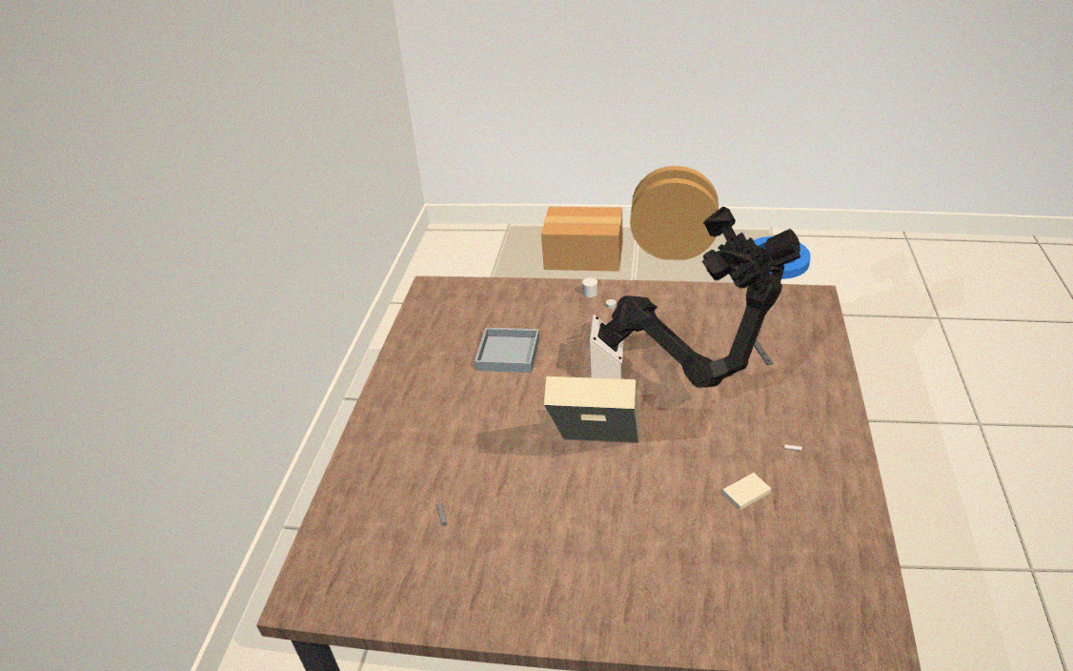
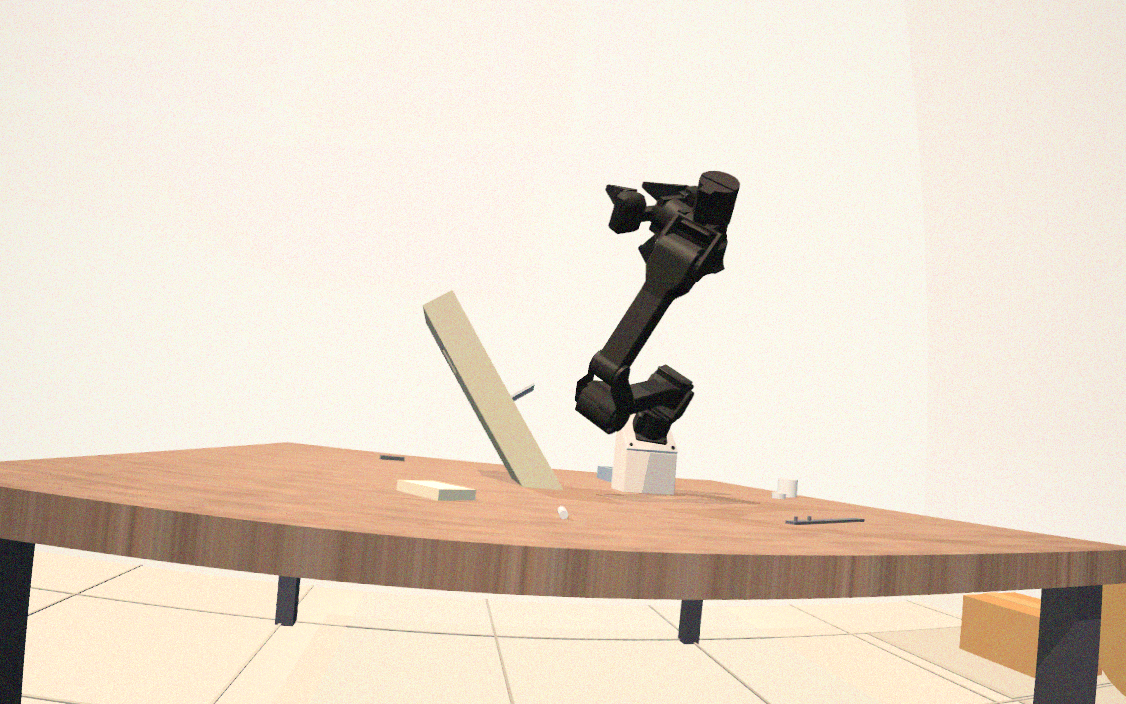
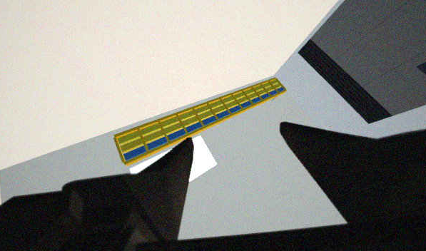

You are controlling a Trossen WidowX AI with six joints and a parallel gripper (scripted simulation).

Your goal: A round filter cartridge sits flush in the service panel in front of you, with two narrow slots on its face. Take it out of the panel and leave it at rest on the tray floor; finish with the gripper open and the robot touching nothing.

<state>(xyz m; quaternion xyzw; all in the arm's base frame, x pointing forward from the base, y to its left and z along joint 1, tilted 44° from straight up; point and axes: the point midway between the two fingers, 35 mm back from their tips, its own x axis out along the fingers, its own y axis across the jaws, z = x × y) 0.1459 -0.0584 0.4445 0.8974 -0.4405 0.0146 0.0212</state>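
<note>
My gripper tip is now 27 cm above the filter cartridge, 23 cm to the left of it and 23 cm short of it. Round my gripper tip: beige service panel: 34 cm below, 23 cm to the right, 18 cm ahead; beige block: 50 cm below, 24 cm ahead, 11 cm to the left; small white peg: 51 cm below, 22 cm to the left, 9 cm ahead.
</note>
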